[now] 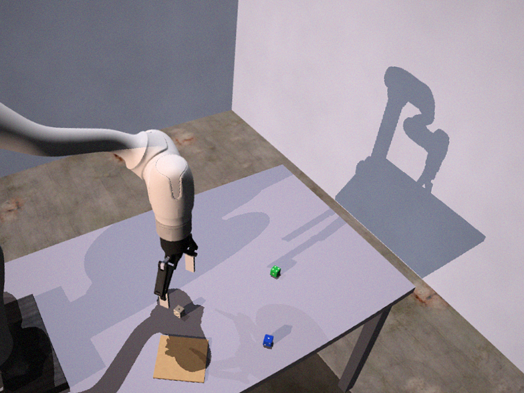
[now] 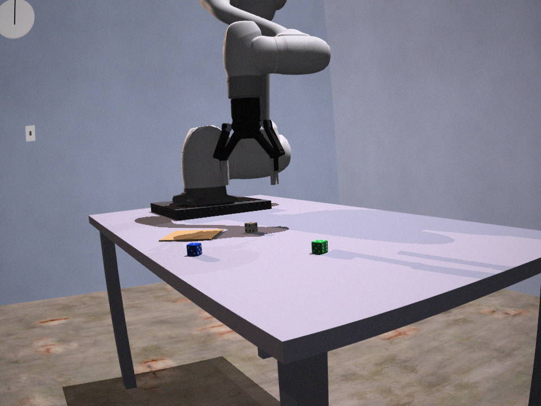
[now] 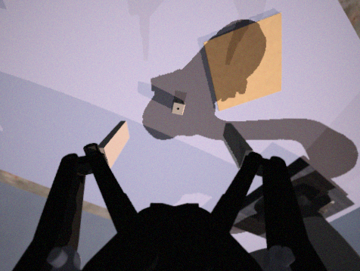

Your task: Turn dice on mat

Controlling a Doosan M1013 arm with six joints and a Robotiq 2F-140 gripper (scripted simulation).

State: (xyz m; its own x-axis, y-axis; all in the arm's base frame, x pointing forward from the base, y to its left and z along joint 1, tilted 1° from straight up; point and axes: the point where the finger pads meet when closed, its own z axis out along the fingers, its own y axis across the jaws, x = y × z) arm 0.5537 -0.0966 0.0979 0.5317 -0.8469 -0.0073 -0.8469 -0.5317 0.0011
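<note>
My gripper is now 12 cm above the white die. The rest, counted from my hand: green die (34 cm ahead, 12 cm below, 2 cm to the right); tan mat (14 cm to the right, 13 cm below, 7 cm behind); blue die (23 cm to the right, 16 cm ahead, 12 cm below).
</note>
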